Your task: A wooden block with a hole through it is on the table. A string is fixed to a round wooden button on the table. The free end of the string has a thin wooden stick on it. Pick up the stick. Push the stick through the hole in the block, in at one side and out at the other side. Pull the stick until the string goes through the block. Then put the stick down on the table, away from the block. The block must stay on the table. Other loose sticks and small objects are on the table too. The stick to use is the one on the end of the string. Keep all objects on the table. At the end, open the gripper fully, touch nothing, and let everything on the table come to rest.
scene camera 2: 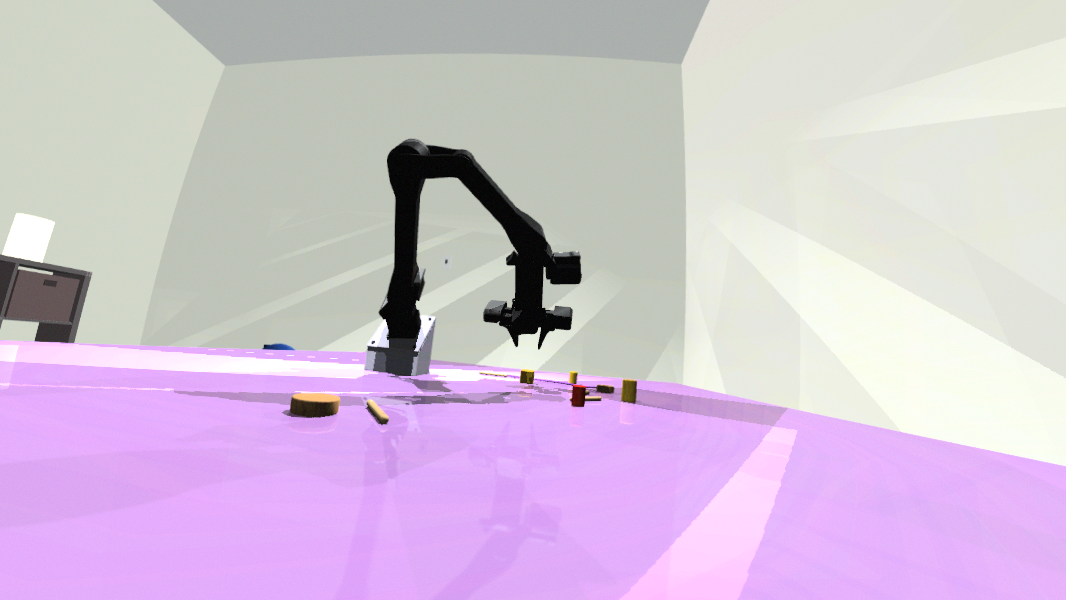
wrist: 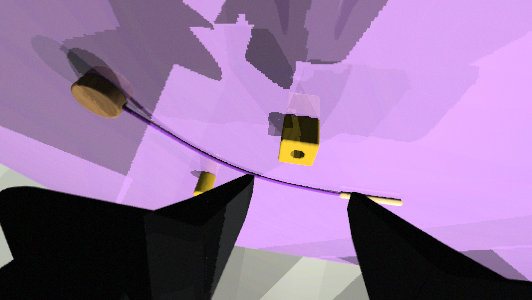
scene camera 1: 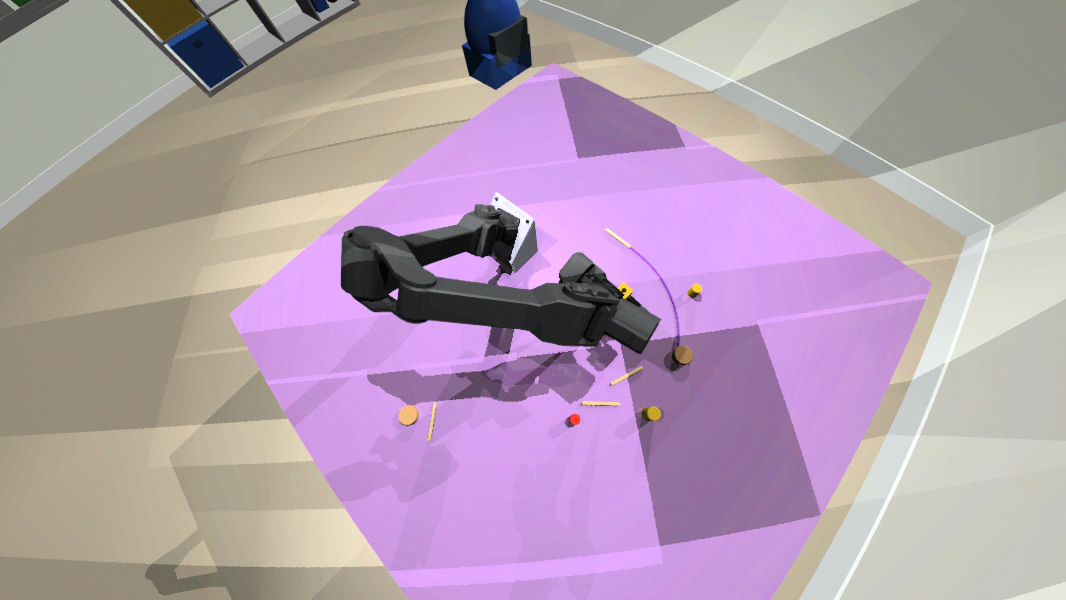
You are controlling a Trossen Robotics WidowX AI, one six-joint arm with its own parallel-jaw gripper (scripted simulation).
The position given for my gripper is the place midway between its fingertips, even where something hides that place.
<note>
In view: my gripper (scene camera 2: 527, 347) and a yellow wooden block (wrist: 300, 140).
My gripper is seen too in the wrist view (wrist: 300, 191) and in scene camera 1 (scene camera 1: 615, 294).
</note>
